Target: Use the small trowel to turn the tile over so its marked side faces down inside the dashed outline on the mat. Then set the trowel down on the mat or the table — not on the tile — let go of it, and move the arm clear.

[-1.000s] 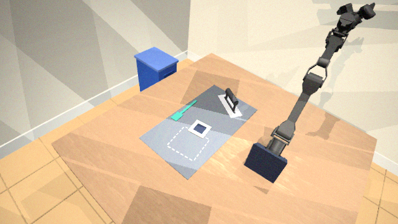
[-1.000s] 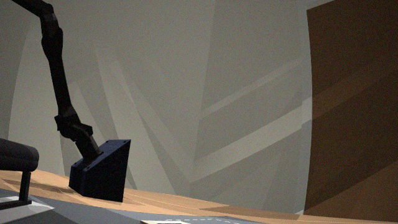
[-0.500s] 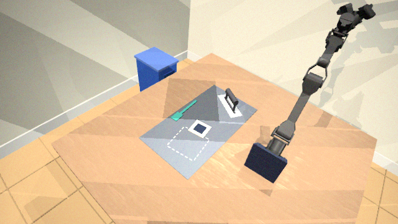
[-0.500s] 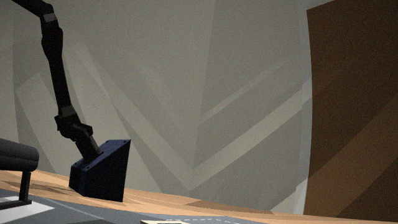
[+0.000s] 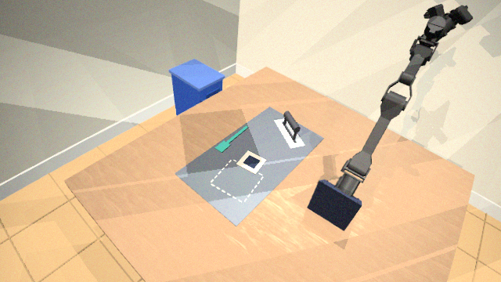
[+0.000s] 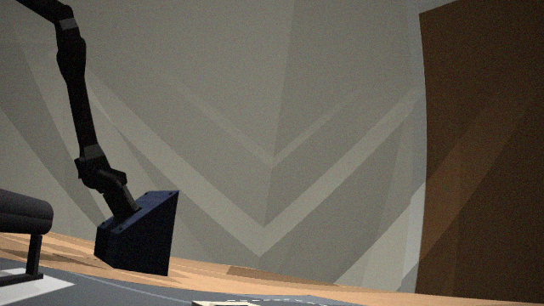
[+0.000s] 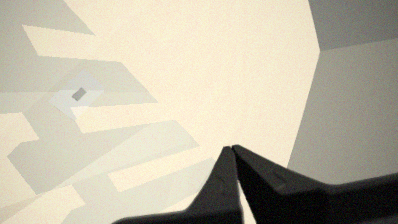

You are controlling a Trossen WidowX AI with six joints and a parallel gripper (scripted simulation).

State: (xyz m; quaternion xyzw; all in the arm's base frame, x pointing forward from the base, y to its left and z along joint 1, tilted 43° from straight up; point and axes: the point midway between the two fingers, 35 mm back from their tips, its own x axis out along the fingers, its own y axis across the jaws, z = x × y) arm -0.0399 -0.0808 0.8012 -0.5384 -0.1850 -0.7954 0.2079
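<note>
Now: the small trowel 350 mm ahead of my gripper tip, 440 mm to the left of it and 620 mm below it. Also, from my gripper tip: white tile (360 mm ahead, 710 mm to the left, 660 mm below); then grey mat (380 mm ahead, 660 mm to the left, 680 mm below); then teal flat tool (520 mm ahead, 690 mm to the left, 660 mm below).
</note>
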